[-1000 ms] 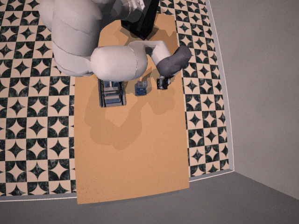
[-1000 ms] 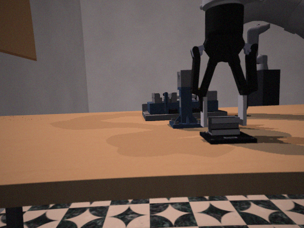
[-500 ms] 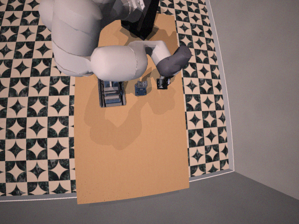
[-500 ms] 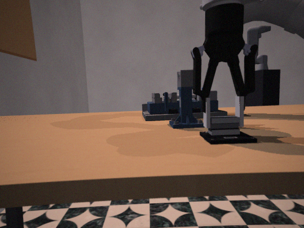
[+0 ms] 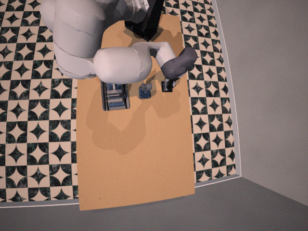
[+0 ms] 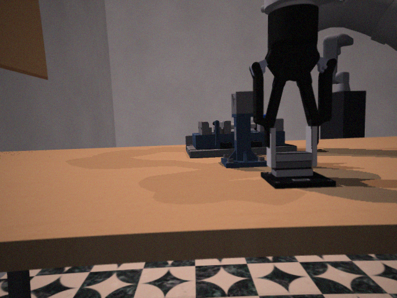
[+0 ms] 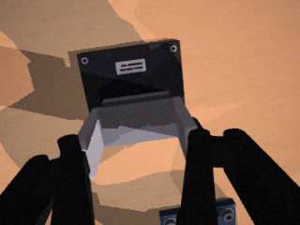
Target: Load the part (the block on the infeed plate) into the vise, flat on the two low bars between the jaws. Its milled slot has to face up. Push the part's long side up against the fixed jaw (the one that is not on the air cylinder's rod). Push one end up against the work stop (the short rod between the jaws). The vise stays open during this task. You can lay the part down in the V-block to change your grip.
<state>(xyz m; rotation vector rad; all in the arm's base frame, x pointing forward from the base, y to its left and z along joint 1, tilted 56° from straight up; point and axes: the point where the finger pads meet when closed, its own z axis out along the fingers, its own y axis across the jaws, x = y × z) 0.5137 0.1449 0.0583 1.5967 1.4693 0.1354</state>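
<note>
My gripper is now 30 mm above the part and 10 mm to the right of it. The rest, counted from my hand: work stop: 360 mm to the right, 40 mm above, 30 mm behind; infeed plate: 50 mm below, 10 mm to the left; air cylinder rod: 380 mm to the right, 130 mm behind, 20 mm above.
</note>
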